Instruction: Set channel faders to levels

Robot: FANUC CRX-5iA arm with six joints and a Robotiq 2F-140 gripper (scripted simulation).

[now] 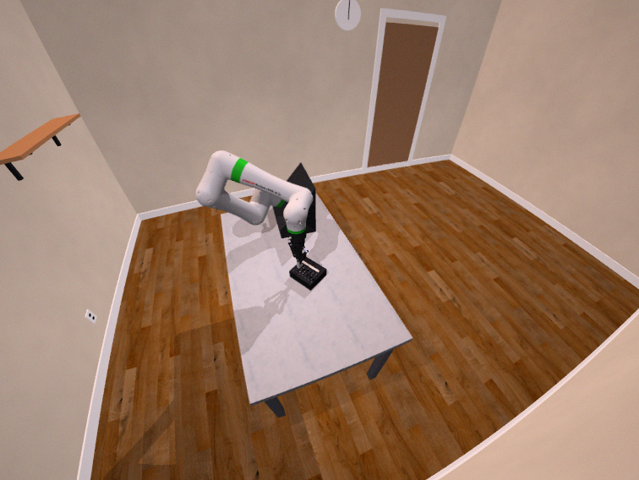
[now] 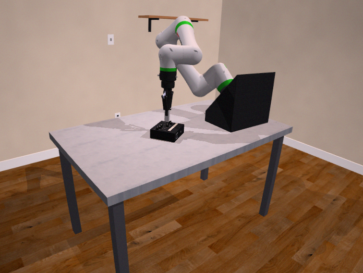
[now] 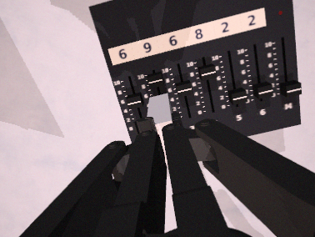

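Right now my hand is 2 cm past the channel 1 fader cap and 4 cm above it. Round my hand: master fader cap 10 cm ahead, 6 cm to the left, 4 cm below.
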